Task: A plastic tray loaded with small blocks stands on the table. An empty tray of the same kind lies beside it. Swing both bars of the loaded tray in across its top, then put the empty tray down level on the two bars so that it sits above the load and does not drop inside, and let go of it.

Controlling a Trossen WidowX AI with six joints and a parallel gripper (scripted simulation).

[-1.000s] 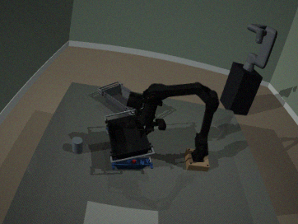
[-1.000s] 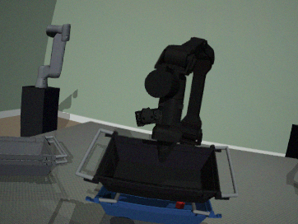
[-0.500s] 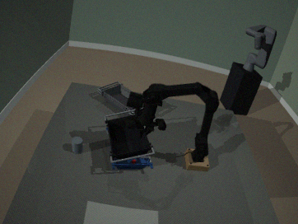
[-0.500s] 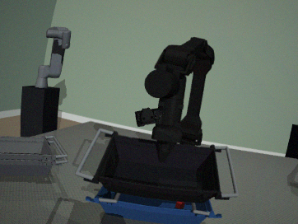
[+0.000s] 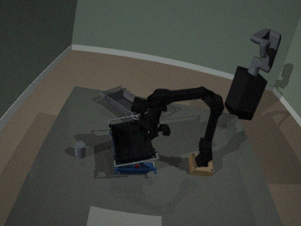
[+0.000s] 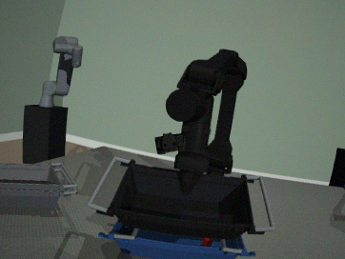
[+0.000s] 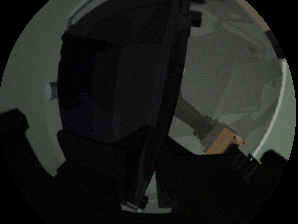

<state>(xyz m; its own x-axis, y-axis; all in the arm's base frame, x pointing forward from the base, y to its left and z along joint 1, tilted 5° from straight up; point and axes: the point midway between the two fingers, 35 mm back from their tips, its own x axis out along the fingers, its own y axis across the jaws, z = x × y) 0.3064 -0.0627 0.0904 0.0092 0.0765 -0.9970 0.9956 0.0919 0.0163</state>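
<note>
Right now the black tray is 80 mm ahead of my gripper tip, 10 mm to the left of it and 10 mm above it. The rest, counted from my gripper tip: red block 30 mm ahead, 70 mm to the left, 100 mm below.
</note>
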